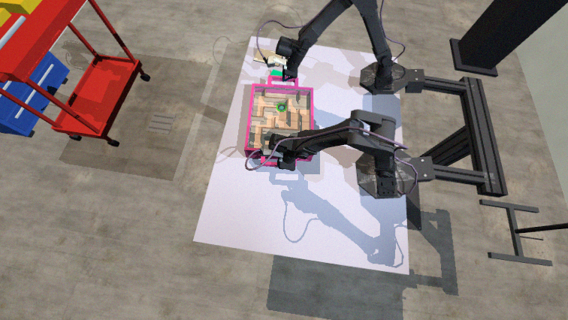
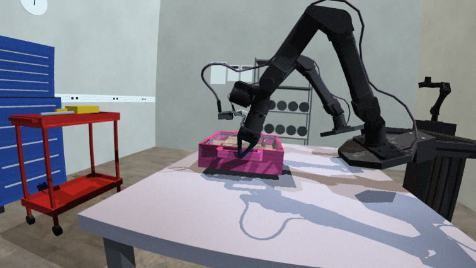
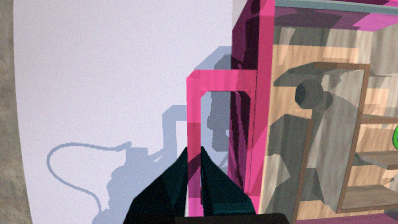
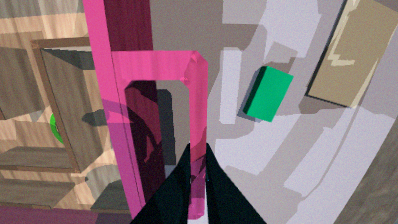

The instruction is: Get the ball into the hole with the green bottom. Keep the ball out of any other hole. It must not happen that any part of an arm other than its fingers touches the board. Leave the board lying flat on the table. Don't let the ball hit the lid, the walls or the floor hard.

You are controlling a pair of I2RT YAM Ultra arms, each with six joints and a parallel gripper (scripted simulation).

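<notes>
My right gripper is now 100 mm to the left of the green block, 90 mm above it and 50 mm short of it. The rest, counted from my right hand: beige card: 230 mm to the right, 130 mm ahead, 100 mm below; pink-framed maze board: 230 mm to the left, 30 mm below, 20 mm behind.
</notes>
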